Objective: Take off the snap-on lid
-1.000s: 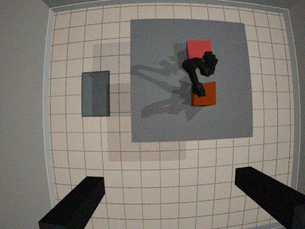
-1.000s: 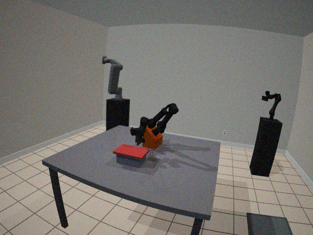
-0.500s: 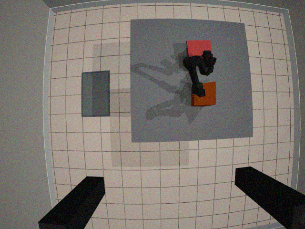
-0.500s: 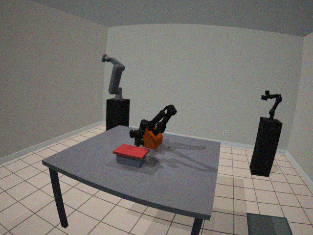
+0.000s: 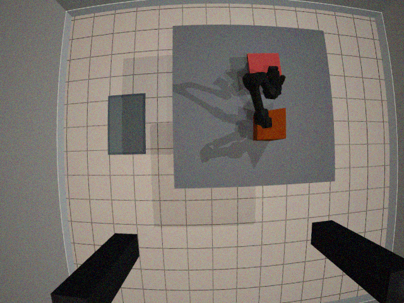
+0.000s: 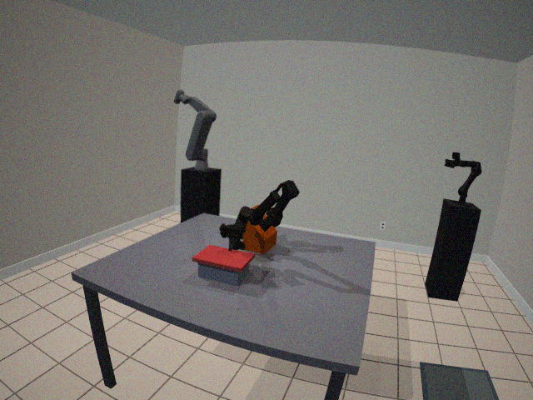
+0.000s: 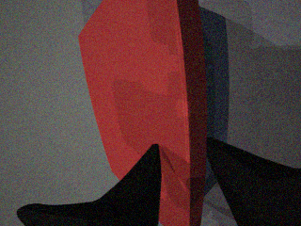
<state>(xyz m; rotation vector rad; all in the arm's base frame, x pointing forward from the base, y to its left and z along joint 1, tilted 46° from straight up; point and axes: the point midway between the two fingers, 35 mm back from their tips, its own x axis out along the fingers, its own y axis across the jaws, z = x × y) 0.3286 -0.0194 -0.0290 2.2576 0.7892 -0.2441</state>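
My gripper tip is now 80 mm short of the red lid and 10 mm below it. The rest, counted from my gripper tip: grey-blue storage box (80 mm ahead, 40 mm below).
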